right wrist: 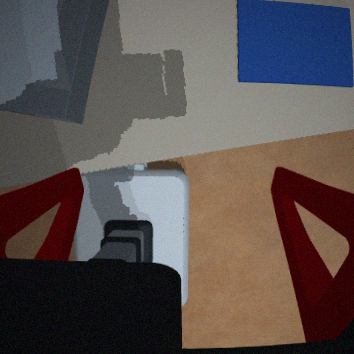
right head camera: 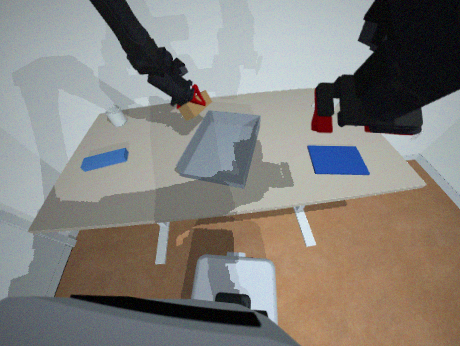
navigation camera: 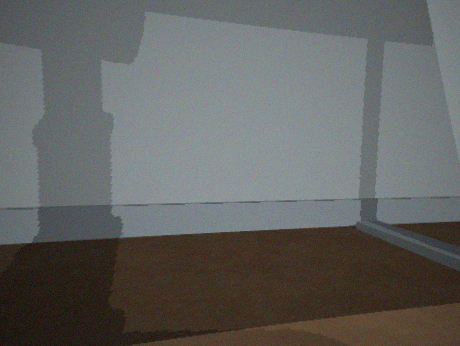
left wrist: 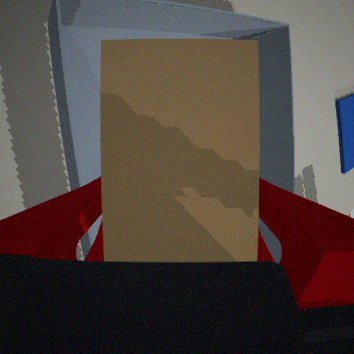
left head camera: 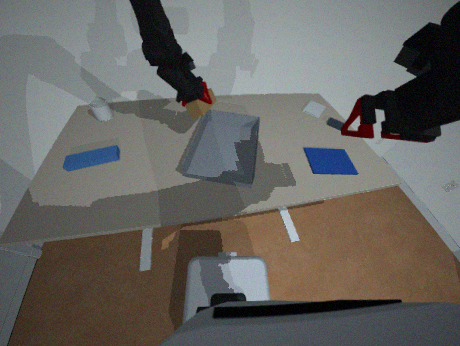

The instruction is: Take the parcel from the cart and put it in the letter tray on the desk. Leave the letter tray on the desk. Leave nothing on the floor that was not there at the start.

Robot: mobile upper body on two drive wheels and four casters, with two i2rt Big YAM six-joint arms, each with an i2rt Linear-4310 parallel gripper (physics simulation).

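Places are measured from the left arm's base along level axes (x ahead, y left, z up), in metres.
Where they show: left gripper, between the fingertips: (right head camera: 200, 106) (left wrist: 178, 177) (left head camera: 205, 105); right gripper, between the fingertips: (right wrist: 176, 177) (right head camera: 338, 127) (left head camera: 362, 133).
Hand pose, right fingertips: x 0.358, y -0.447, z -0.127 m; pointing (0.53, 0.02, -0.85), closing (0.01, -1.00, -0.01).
Note:
Each offset is from my right fingertips to the top centre of the thing. "spot": to the spot under its first point. Level surfaces: height alone.
The tan parcel {0.322 m ahead, 0.361 m left, 0.105 m down} (left head camera: 199, 108) (right head camera: 191, 111) (left wrist: 180, 150) is held between the red fingers of my left gripper (left head camera: 198, 95) (right head camera: 194, 97) (left wrist: 178, 177), which is shut on it. In the head views the parcel is at the far corner of the grey letter tray {0.269 m ahead, 0.263 m left, 0.263 m down} (left head camera: 212, 145) (right head camera: 212, 145) (left wrist: 80, 75) (right wrist: 30, 55); its height above the desk is hard to tell. The tray lies on the desk {0.333 m down} (left head camera: 135, 185) (right head camera: 135, 180) (right wrist: 210, 110) and is open at the top. My right gripper (left head camera: 377, 136) (right head camera: 348, 129) (right wrist: 176, 177) is open and empty, near the desk's right part. The cart does not show.
A blue block {0.189 m ahead, 0.806 m left, 0.303 m down} (left head camera: 92, 158) (right head camera: 105, 159) and a white cup {spot: 0.452 m ahead, 0.864 m left, 0.266 m down} (left head camera: 101, 109) (right head camera: 116, 116) are on the desk's left. A flat blue item {0.220 m ahead, 0.204 m right, 0.325 m down} (left head camera: 331, 161) (right head camera: 339, 160) (right wrist: 295, 42) lies on the right, with a white square {spot: 0.625 m ahead, 0.268 m right, 0.323 m down} (left head camera: 314, 109) and a dark object {0.493 m ahead, 0.353 m right, 0.315 m down} (left head camera: 335, 123) beyond it.

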